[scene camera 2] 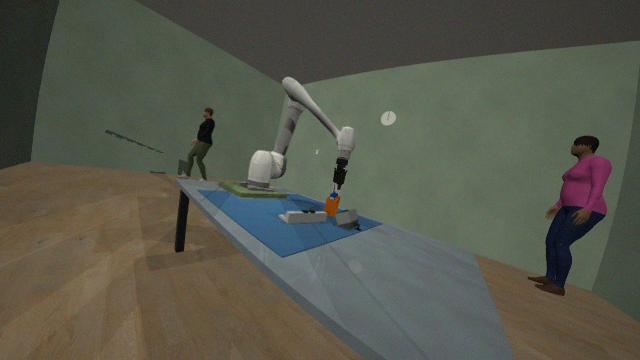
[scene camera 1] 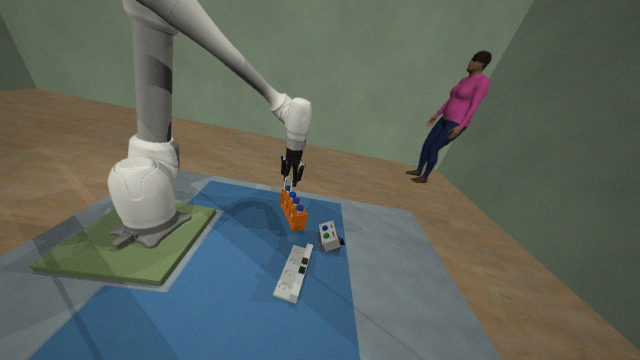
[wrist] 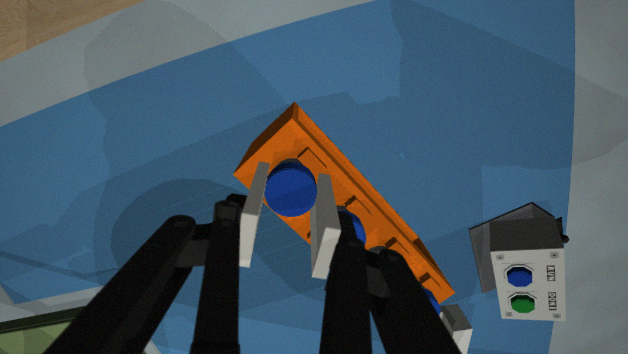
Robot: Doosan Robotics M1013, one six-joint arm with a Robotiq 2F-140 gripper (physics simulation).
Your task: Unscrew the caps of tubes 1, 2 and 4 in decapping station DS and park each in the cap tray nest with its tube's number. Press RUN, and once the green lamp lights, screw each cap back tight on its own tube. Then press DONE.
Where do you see a grey lamp box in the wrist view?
At 521, 252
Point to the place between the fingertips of my gripper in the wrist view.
At 290, 188
